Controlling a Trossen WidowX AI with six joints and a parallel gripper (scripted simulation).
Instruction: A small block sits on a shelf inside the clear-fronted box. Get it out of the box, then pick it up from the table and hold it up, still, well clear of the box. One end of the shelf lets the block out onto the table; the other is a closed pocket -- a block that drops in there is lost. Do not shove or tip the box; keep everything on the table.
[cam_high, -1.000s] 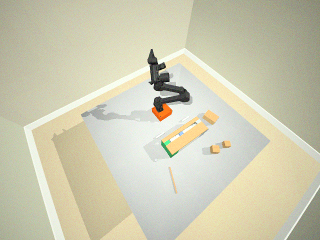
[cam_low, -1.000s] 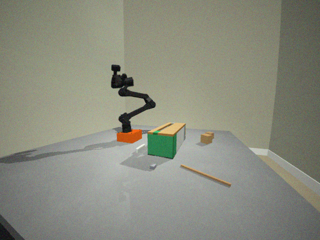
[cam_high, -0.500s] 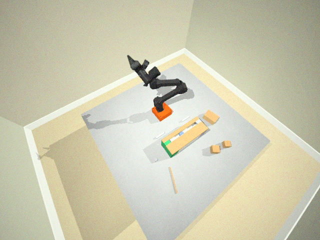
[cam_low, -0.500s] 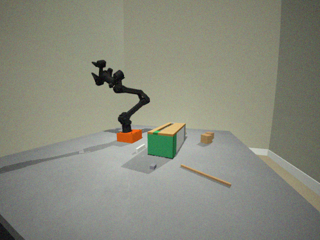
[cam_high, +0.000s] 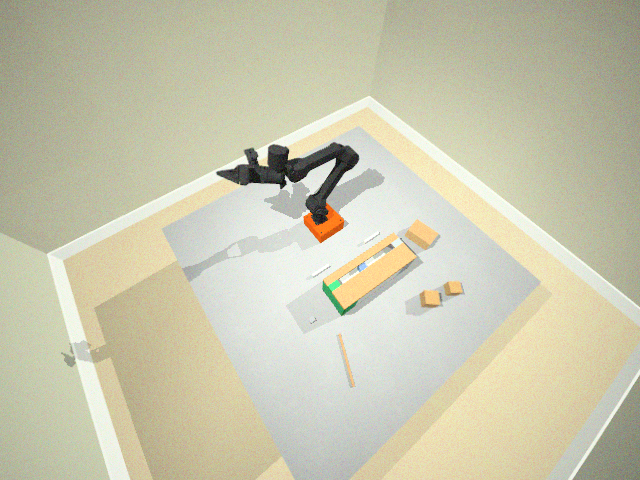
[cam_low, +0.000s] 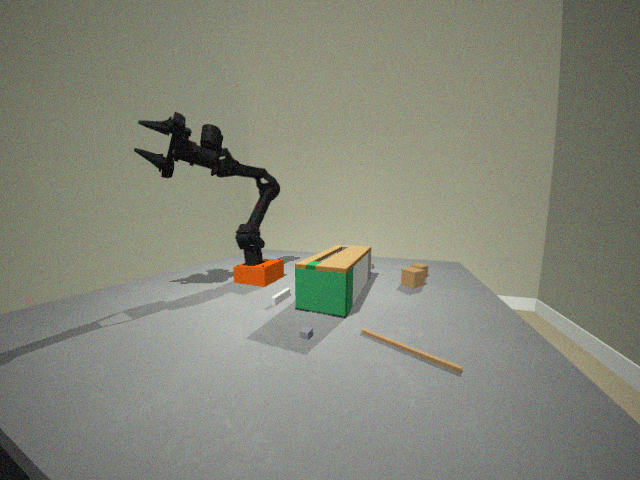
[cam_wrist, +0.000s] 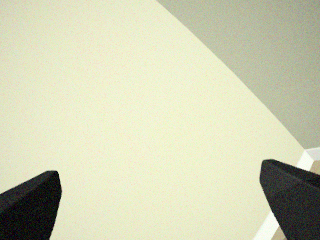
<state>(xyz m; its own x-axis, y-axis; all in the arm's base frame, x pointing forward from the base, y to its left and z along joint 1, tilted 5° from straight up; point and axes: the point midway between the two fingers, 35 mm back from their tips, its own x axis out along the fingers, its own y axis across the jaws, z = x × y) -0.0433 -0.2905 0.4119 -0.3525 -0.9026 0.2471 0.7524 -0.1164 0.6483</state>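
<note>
Right now my gripper tip is 41 cm short of the blue block, 37 cm to the right of it and 39 cm above it. Also, from my gripper tip: thin wooden stick 68 cm ahead, 13 cm to the left, 47 cm below; grey block 48 cm ahead, 9 cm to the left, 47 cm below; box 39 cm ahead, 38 cm to the left, 41 cm below.
</note>
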